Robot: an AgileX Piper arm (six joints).
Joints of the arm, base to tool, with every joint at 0 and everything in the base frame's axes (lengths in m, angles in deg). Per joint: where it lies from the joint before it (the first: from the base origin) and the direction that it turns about. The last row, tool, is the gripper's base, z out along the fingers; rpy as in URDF.
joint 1: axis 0 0 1 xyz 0.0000 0.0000 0.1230
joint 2: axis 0 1 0 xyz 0.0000 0.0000 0.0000
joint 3: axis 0 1 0 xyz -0.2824 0.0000 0.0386
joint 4: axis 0.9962 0 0.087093 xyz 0.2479 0.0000 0.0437
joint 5: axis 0 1 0 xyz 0.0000 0.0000 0.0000
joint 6: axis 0.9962 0 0.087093 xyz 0.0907 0.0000 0.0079
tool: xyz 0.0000 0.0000 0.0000 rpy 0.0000 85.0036 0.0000
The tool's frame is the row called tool.
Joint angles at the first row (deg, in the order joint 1, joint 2, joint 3, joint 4, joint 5, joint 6):
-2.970 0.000 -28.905 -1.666 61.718 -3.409
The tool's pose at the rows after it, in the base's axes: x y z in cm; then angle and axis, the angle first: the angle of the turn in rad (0 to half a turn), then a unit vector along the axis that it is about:
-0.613 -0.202 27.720 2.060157 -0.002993 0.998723 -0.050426
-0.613 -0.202 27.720 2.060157 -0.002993 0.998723 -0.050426
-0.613 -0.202 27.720 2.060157 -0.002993 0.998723 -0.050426
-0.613 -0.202 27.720 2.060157 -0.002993 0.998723 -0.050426
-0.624 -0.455 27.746 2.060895 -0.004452 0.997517 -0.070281
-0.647 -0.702 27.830 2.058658 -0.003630 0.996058 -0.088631
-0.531 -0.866 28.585 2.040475 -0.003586 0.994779 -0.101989
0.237 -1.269 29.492 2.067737 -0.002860 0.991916 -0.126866
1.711 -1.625 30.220 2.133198 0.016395 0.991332 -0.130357
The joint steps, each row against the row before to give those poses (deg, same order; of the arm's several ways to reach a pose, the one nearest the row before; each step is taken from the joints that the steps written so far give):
0.002 0.000 0.000 -0.002 0.000 0.002
0.000 0.000 0.000 0.000 0.000 0.000
0.000 0.000 0.000 0.000 0.000 0.000
0.000 0.000 0.000 0.000 0.000 0.000
0.000 -0.001 0.000 -1.816 -0.118 -0.268
-0.002 0.002 -0.079 -1.789 -0.215 -0.002
0.000 1.096 -1.202 -1.203 -1.063 0.000
-0.003 3.638 -1.528 -2.727 -0.806 0.233
0.007 5.721 -1.499 -2.107 -0.301 2.717

